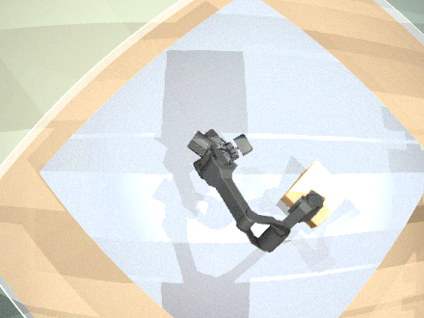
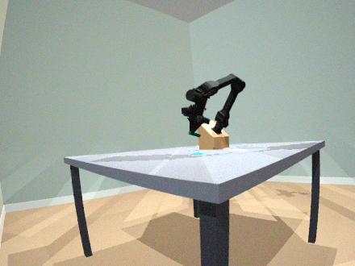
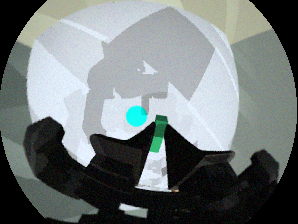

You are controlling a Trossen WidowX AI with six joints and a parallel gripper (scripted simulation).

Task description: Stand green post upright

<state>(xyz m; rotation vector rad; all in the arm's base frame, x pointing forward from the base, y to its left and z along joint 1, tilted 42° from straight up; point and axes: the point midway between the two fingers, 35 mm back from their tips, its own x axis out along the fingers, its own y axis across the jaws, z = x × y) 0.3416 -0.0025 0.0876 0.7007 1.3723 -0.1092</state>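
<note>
Right now my gripper tip is 30 mm to the right of the cyan circle and 110 mm above it. Round my gripper tip: green post: 20 mm behind, 10 mm to the left, 10 mm below.
</note>
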